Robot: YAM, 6 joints.
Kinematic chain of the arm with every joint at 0, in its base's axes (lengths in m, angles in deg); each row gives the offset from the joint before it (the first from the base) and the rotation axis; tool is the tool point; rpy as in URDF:
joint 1: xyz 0 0 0.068 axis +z
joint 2: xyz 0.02 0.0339 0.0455 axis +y
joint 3: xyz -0.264 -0.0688 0 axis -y
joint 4: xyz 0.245 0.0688 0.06 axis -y
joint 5: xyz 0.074 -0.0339 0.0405 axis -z
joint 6: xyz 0.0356 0 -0.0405 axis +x
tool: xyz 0 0 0 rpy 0 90 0
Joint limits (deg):
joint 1: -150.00..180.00
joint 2: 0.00..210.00
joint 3: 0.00..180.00
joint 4: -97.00..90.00
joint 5: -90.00..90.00
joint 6: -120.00..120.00
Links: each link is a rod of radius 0.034 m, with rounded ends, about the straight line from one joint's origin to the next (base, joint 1, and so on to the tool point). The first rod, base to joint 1, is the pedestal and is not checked.
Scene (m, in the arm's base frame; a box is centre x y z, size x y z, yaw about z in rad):
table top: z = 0
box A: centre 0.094 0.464 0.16 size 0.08 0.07 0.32 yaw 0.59
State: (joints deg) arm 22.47 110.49 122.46 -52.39 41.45 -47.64
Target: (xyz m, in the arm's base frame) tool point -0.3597 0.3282 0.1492
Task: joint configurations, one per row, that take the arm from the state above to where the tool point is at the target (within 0.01 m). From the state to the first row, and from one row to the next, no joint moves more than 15 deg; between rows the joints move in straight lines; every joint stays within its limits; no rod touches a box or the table.
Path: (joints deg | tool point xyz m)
1: 37.10 113.45 127.35 -47.04 39.66 -47.64 | 0.3594 0.2433 0.4174
2: 51.72 116.41 132.24 -41.68 37.86 -47.64 | 0.2951 0.3387 0.4300
3: 66.35 119.36 137.13 -36.33 36.07 -47.64 | 0.2045 0.4147 0.4428
4: 80.97 122.32 142.02 -30.97 34.27 -47.64 | 0.0940 0.4640 0.4555
5: 95.71 125.87 134.59 -35.91 33.99 -47.64 | -0.0299 0.4993 0.3766
6: 110.44 129.41 127.16 -40.85 33.70 -47.64 | -0.1597 0.4852 0.2970
7: 125.18 132.96 119.73 -45.79 33.42 -47.64 | -0.2752 0.4245 0.2201
8: 139.91 136.51 112.29 -50.73 33.13 -47.64 | -0.3597 0.3282 0.1491

